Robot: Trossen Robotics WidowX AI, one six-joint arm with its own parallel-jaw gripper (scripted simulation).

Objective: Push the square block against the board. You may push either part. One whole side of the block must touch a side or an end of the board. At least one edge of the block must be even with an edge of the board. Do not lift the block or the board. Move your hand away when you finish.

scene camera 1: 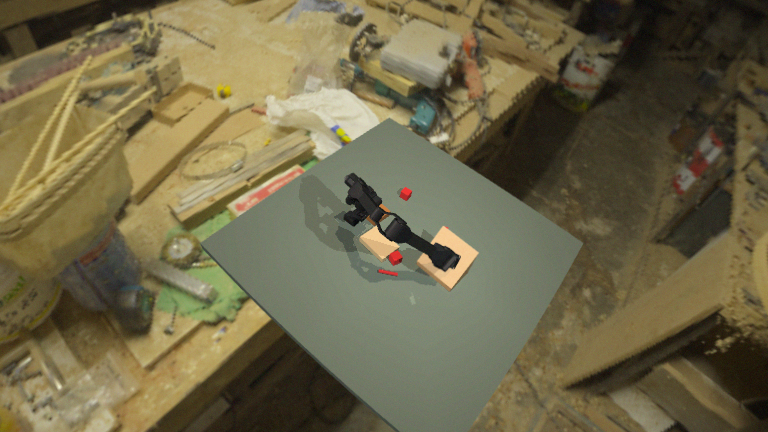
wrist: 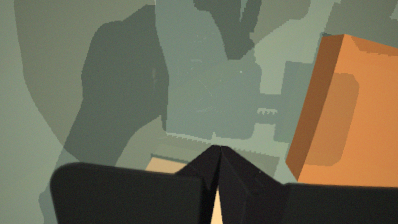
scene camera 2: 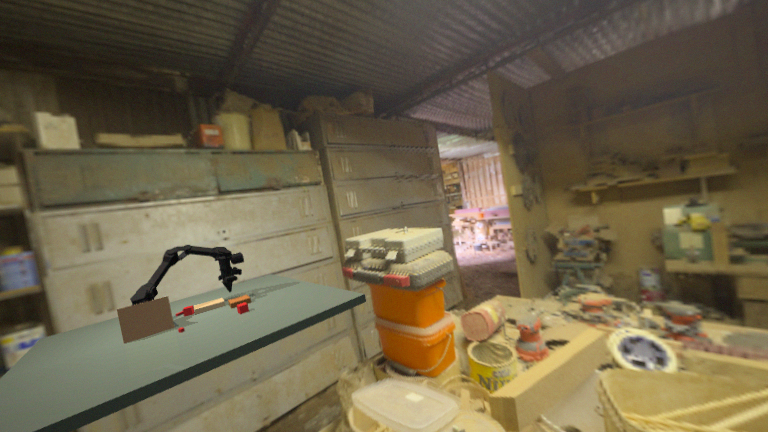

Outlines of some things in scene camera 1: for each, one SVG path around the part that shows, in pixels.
A light tan board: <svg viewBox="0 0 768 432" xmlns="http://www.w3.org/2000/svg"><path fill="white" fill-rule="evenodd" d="M362 235L359 241L383 263L389 258L390 253L399 251L399 246L394 241L391 242L379 232L377 226Z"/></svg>
